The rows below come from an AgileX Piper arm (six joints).
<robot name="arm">
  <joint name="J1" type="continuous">
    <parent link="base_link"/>
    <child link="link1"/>
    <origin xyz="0 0 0.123"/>
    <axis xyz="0 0 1"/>
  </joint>
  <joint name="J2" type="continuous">
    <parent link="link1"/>
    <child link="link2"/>
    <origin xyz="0 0 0"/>
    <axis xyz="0 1 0"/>
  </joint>
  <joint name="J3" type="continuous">
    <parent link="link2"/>
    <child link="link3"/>
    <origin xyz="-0.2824 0 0.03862"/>
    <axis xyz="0 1 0"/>
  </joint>
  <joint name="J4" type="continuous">
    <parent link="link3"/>
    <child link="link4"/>
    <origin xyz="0.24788 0 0.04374"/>
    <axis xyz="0.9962 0 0.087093"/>
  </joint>
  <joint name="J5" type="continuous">
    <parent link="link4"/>
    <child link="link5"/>
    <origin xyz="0 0 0"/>
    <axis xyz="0 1 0"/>
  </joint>
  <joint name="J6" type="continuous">
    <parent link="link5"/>
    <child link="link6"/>
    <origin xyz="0.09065 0 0.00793"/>
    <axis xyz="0.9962 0 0.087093"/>
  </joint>
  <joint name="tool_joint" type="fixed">
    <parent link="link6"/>
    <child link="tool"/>
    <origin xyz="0 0 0" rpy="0 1.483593 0"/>
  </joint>
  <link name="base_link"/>
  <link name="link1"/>
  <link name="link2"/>
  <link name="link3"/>
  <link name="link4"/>
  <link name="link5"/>
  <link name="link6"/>
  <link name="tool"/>
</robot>
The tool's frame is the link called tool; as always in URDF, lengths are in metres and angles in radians. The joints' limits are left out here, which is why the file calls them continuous.
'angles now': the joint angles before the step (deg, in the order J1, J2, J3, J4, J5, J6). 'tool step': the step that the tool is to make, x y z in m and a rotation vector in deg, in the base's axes. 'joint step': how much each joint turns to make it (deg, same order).
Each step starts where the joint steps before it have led.
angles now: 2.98 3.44 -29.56 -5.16 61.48 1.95
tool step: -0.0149 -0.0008 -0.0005 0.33 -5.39 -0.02
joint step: 0.02 -5.40 -0.01 -0.01 0.01 0.07
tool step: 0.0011 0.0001 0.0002 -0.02 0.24 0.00
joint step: -0.03 0.36 0.01 0.02 -0.13 -0.02
